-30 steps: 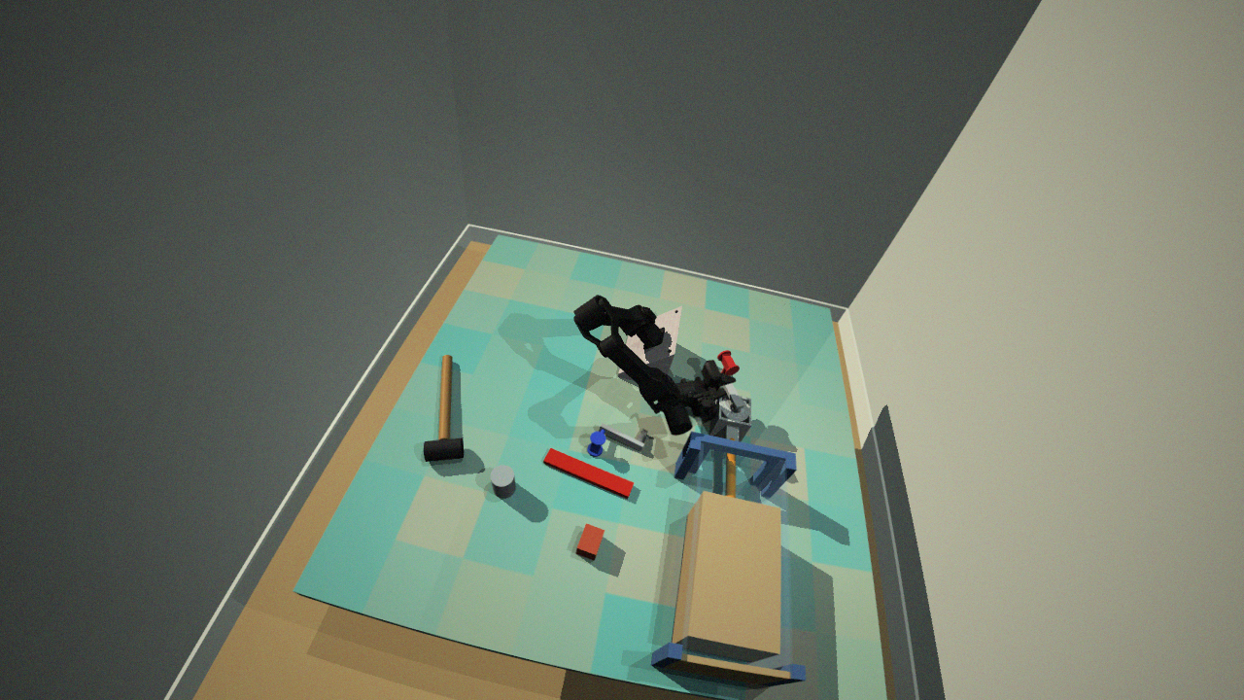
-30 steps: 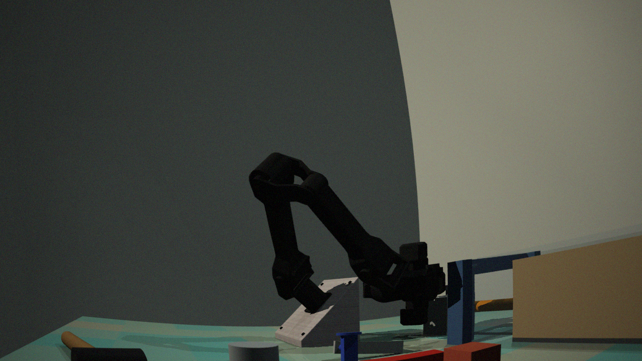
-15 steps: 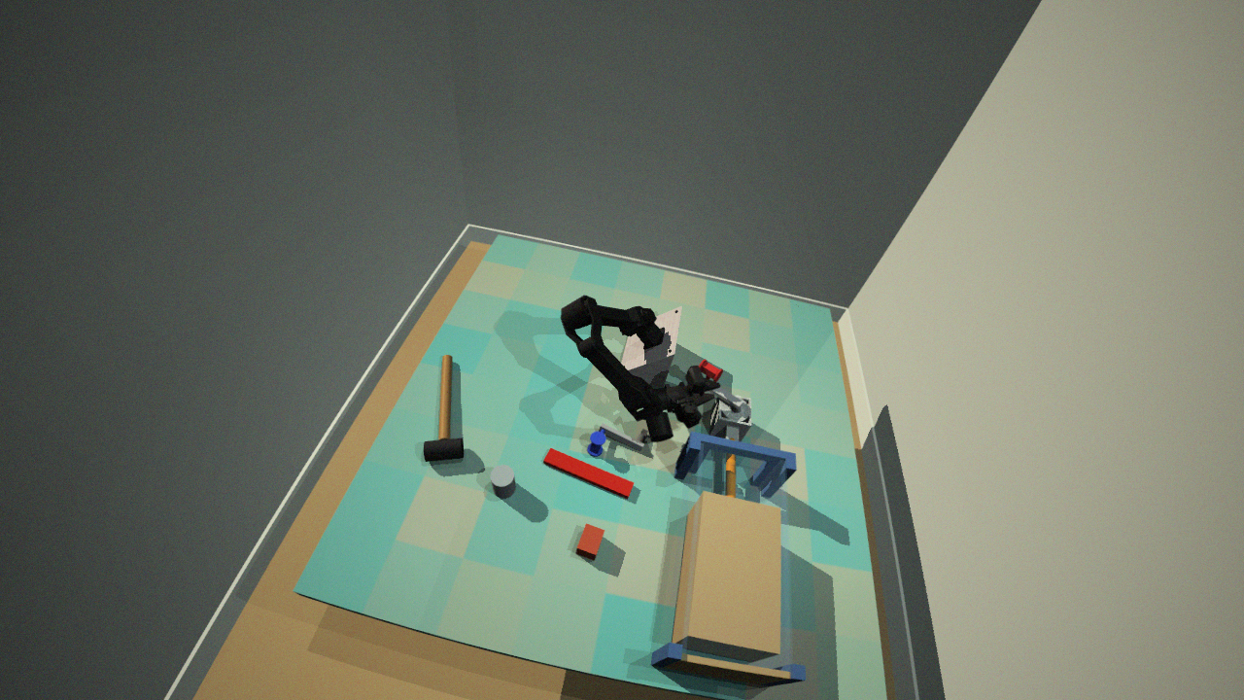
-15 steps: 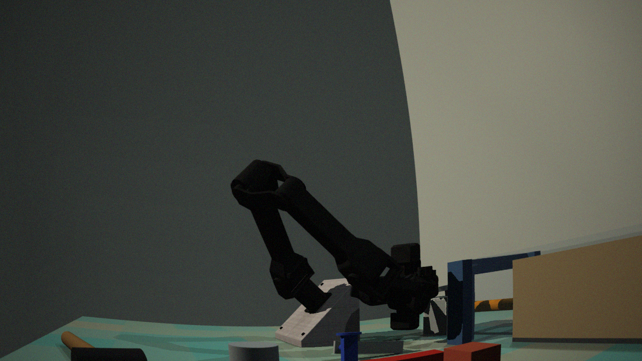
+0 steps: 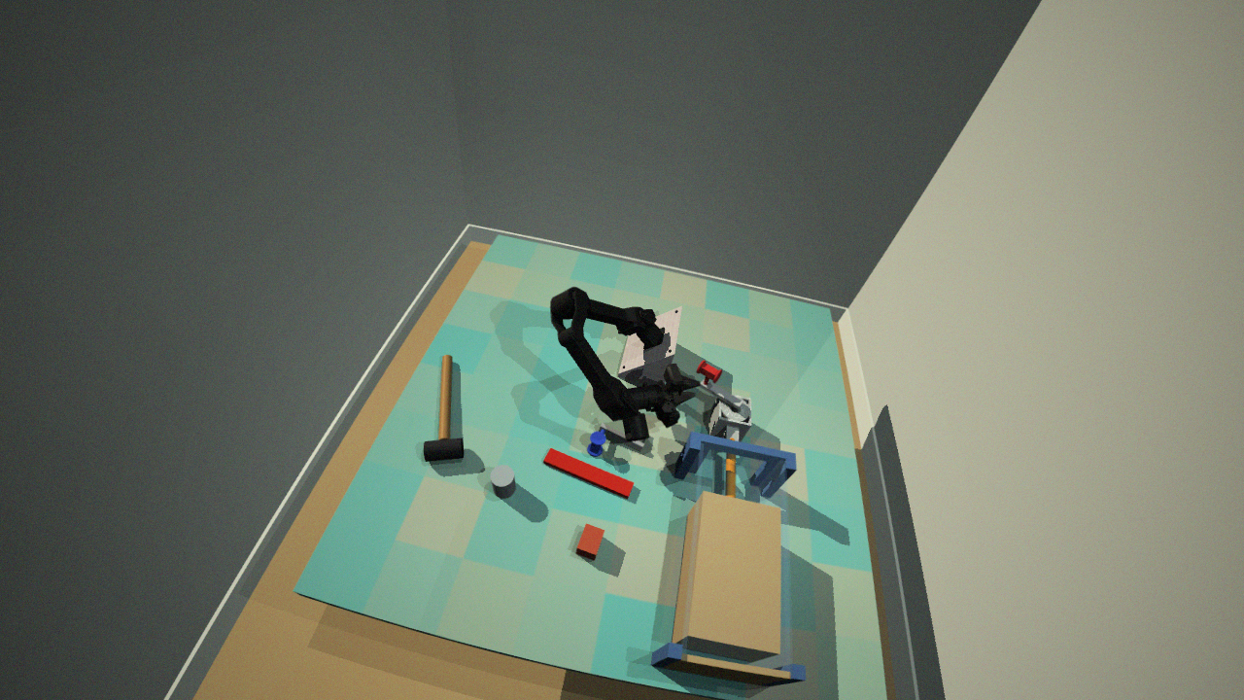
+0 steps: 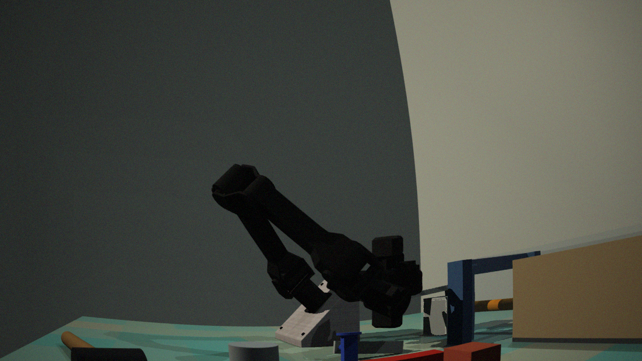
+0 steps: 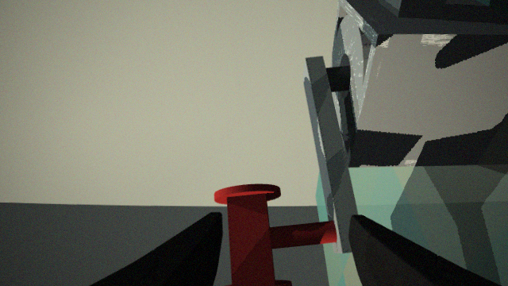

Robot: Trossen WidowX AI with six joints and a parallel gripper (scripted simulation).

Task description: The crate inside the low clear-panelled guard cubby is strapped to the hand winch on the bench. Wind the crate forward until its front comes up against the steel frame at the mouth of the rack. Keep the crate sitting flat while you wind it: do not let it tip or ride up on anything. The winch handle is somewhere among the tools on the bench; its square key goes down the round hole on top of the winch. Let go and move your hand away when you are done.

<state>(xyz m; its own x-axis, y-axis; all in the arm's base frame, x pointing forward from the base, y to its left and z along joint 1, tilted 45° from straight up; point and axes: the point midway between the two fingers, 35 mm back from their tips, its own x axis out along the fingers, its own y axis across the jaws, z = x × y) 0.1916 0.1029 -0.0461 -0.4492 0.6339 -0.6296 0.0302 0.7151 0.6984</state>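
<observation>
Right now my gripper tip is 5 cm past the red knob and 2 cm to the right of it. Round my gripper tip: blue steel frame (16 cm ahead, 12 cm to the left, 3 cm below); winch handle (3 cm behind, 6 cm to the left, 2 cm below); grey winch (2 cm behind, 11 cm to the left, 10 cm below).
</observation>
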